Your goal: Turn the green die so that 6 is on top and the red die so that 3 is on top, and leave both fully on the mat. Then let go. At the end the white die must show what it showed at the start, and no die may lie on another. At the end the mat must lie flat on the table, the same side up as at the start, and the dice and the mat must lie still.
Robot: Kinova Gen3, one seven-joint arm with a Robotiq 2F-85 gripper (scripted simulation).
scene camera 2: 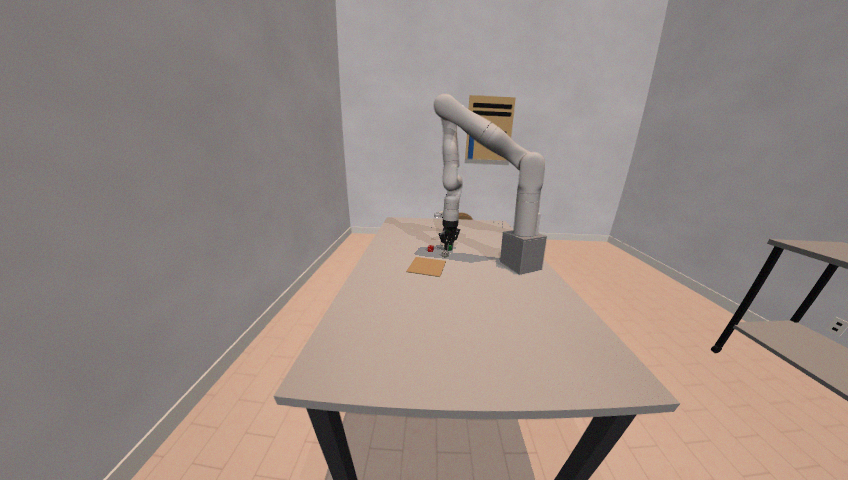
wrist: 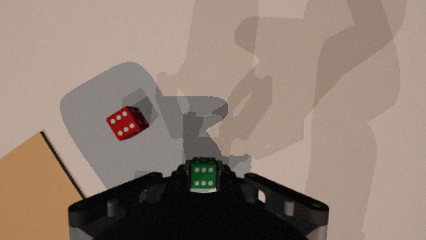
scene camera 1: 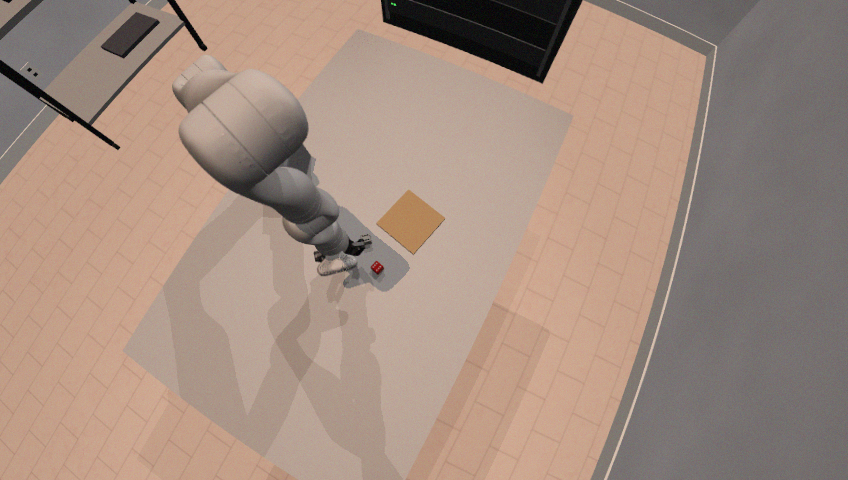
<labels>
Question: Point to a red die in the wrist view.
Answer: At 126, 123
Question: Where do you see a tan mat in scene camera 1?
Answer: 410, 221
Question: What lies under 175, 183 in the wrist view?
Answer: My gripper.
</labels>
